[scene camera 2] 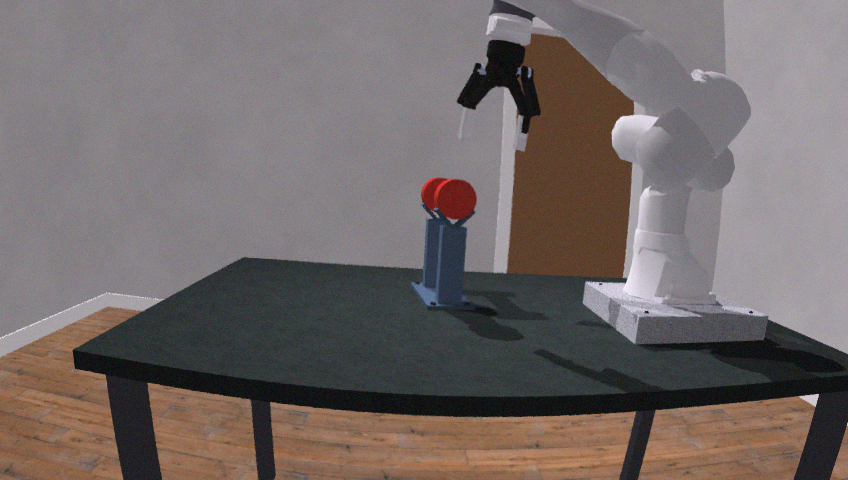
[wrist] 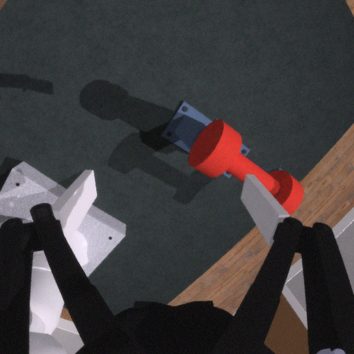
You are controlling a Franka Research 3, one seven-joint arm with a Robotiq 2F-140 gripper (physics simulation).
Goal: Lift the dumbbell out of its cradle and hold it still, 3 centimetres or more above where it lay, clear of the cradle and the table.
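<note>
A red dumbbell (scene camera 2: 455,198) (wrist: 245,165) lies level in the V-shaped forks at the top of a blue cradle (scene camera 2: 451,264) (wrist: 198,113) with two posts. In the wrist view the dumbbell runs diagonally right of the middle, its bar partly behind the right fingertip, and it hides much of the cradle. My gripper (scene camera 2: 491,141) (wrist: 170,184) is wide open and empty. It points down, above the dumbbell and a little to its right in the scene view, apart from it.
The cradle stands on a dark green table (scene camera 2: 267,333) (wrist: 240,55). The robot's base plate (scene camera 2: 702,328) (wrist: 105,235) sits on the table at the right in the scene view and at the lower left in the wrist view. A brown door (scene camera 2: 571,178) stands behind the table.
</note>
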